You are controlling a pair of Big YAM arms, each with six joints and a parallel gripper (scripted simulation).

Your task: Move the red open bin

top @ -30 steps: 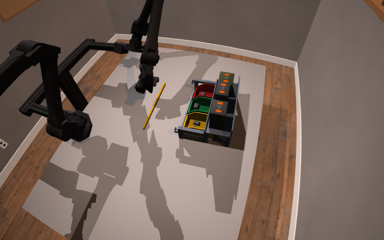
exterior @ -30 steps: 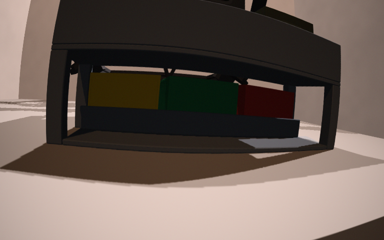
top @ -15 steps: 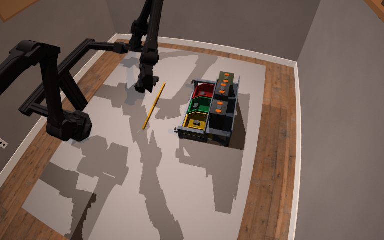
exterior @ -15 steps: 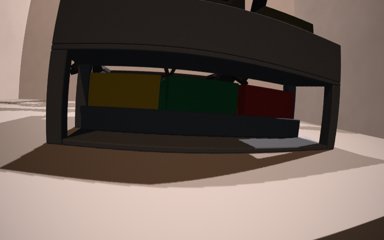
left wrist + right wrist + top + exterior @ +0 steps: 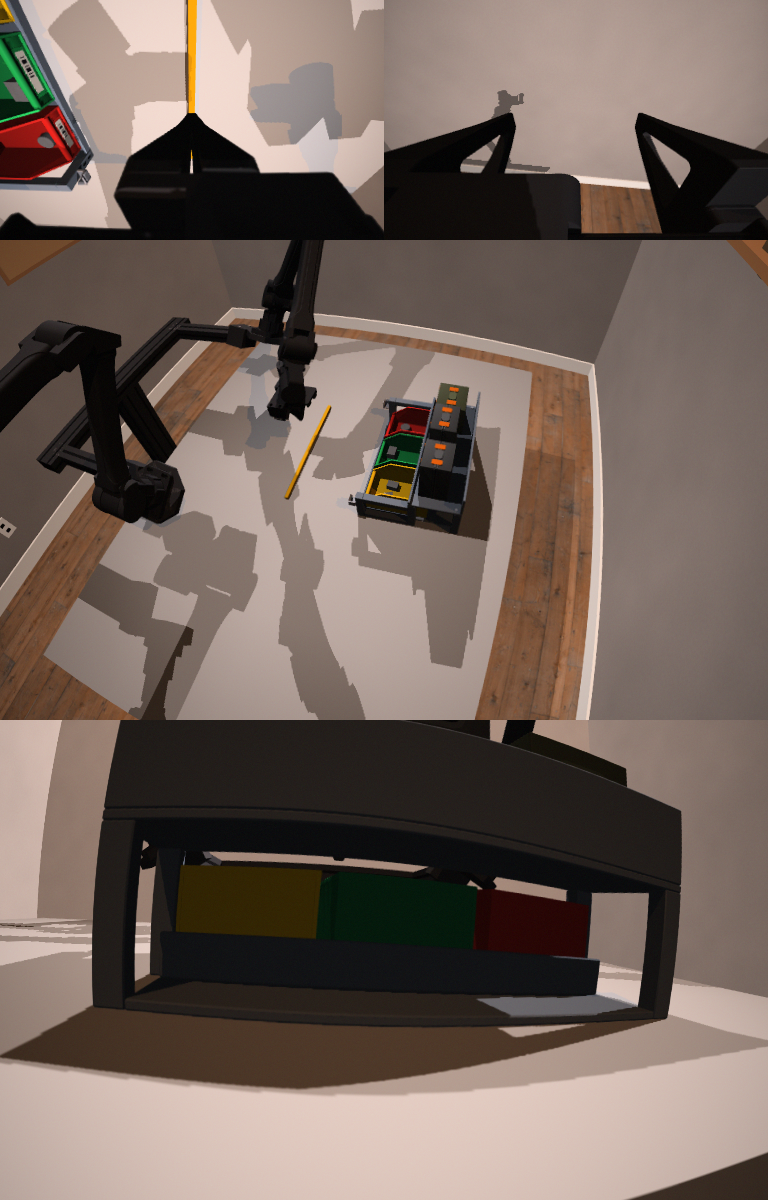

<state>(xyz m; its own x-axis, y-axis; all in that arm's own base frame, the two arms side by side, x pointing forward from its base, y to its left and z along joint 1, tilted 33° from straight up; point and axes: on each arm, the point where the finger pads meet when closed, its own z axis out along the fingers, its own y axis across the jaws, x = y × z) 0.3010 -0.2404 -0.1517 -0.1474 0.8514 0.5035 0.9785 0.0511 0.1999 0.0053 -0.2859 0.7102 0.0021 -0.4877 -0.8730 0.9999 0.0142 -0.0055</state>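
Right now my left hand is 310 mm short of the red open bin, 120 mm to the right of it and 100 mm above it. Also, from my left hand: grey shelf (330 mm ahead, 10 mm to the left, 70 mm below); then green bin (310 mm ahead, 10 mm to the left, 100 mm below).
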